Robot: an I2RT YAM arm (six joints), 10 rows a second.
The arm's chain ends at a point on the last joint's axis. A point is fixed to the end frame.
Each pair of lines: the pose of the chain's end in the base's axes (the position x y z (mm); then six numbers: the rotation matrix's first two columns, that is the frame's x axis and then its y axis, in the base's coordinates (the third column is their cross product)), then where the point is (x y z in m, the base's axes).
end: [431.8 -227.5 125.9 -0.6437 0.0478 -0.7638 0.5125 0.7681 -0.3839]
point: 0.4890 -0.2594 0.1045
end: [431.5 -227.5 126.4 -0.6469 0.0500 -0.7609 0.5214 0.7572 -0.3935]
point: 0.4881 -0.2604 0.1050
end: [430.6 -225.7 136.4 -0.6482 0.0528 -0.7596 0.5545 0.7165 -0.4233]
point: 0.4855 -0.2621 0.1160
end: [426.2 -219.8 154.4 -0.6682 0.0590 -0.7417 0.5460 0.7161 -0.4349]
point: 0.4803 -0.2563 0.1324
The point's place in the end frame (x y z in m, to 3 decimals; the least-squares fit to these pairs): -0.022 0.013 0.064
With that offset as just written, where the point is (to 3 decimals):
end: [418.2 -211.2 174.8 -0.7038 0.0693 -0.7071 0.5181 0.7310 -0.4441]
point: 0.472 -0.247 0.149
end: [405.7 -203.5 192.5 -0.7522 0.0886 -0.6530 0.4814 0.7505 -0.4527]
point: 0.457 -0.238 0.162
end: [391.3 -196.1 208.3 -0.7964 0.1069 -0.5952 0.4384 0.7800 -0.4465]
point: 0.441 -0.228 0.173
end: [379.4 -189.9 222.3 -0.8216 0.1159 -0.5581 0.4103 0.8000 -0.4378]
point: 0.428 -0.220 0.184
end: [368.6 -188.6 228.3 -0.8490 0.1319 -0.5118 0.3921 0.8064 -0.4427]
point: 0.415 -0.218 0.187
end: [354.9 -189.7 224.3 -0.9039 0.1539 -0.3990 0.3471 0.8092 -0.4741]
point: 0.395 -0.219 0.177
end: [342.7 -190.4 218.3 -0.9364 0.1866 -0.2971 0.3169 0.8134 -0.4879]
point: 0.377 -0.219 0.166
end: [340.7 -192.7 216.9 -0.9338 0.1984 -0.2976 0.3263 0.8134 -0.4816]
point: 0.375 -0.221 0.164
